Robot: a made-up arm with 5 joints.
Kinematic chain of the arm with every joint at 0, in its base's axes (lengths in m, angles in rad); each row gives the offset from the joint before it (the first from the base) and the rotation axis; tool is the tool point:
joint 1: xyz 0 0 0.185 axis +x
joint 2: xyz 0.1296 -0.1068 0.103 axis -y
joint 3: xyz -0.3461 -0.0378 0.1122 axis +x
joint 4: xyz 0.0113 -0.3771 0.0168 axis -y
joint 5: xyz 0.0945 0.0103 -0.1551 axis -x
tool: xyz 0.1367 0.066 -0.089
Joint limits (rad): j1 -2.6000..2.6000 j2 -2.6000..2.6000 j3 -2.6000..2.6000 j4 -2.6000..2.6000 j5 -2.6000..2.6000
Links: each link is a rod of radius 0.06 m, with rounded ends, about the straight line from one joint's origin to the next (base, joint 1, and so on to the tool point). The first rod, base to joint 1, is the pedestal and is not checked.
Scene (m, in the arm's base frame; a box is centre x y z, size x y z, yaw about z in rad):
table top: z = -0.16
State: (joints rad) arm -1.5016 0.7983 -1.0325 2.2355 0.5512
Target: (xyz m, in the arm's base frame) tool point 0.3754 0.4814 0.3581
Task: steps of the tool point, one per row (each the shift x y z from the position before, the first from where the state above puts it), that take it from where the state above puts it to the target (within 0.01 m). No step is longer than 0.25 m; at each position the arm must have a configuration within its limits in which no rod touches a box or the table.
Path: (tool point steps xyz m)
1: -0.0236 -0.0437 0.1155
2: 0.0248 -0.0326 0.1303
3: 0.0809 -0.0039 0.1248
4: 0.1328 0.0332 0.0918
5: 0.1697 0.0645 0.0311
6: 0.1826 0.0749 -0.0475
7: 0.1688 0.0547 -0.1269
8: 0.1303 0.0034 -0.1854

